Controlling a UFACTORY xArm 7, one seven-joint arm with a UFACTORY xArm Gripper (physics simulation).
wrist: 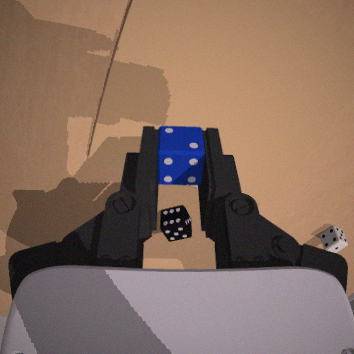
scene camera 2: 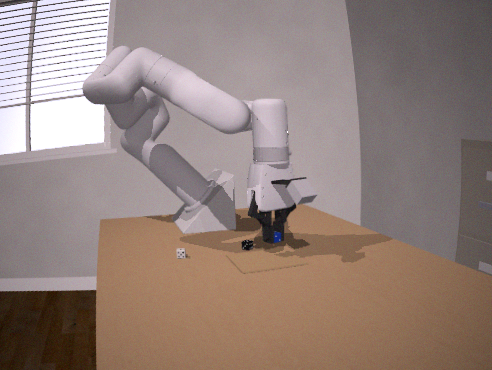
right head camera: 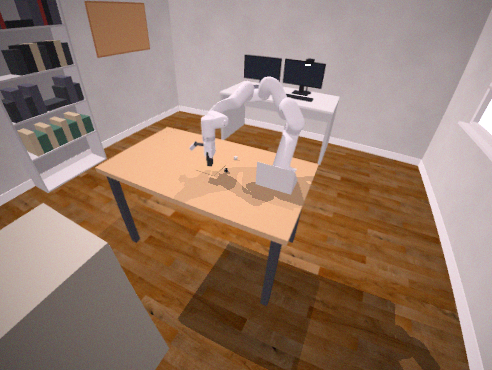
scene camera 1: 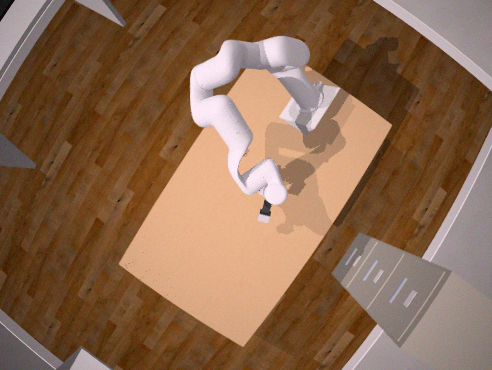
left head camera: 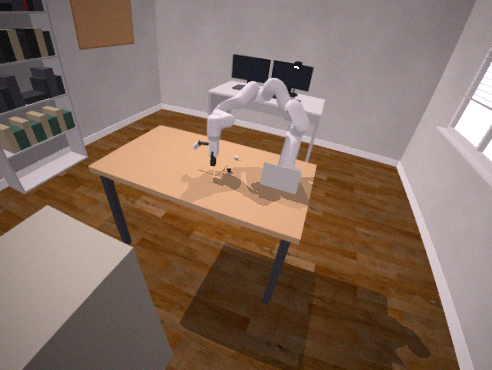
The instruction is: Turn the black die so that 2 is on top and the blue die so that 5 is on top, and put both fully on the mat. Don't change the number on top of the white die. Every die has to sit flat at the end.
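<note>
My gripper (scene camera 2: pixel 273 239) (wrist: pixel 178 149) (left head camera: pixel 213 164) (right head camera: pixel 209 164) is shut on the blue die (scene camera 2: pixel 277 237) (wrist: pixel 181 156) and holds it a little above the table. In the wrist view the blue die shows faces with 2 and 4 pips. The black die (wrist: pixel 175 223) (scene camera 2: pixel 247 245) (left head camera: pixel 229 170) (right head camera: pixel 226 170) stands on the table outside the mat, showing 6 and 5 in the wrist view. The thin mat (scene camera 2: pixel 265 263) (wrist: pixel 75 12) is table-coloured. The white die (scene camera 2: pixel 181 253) (wrist: pixel 333 238) (left head camera: pixel 236 158) (right head camera: pixel 235 158) stands apart, off the mat. In the overhead view the wrist hides the fingertips.
The robot base (left head camera: pixel 280 178) (scene camera 2: pixel 215 210) stands on the wooden table (left head camera: pixel 150 155) (scene camera 1: pixel 200 240). A grey drawer cabinet (scene camera 1: pixel 390 285) stands beside the table. A desk with two monitors (left head camera: pixel 251 68) is behind, and a bookshelf is at the left. Arm shadows cross the table.
</note>
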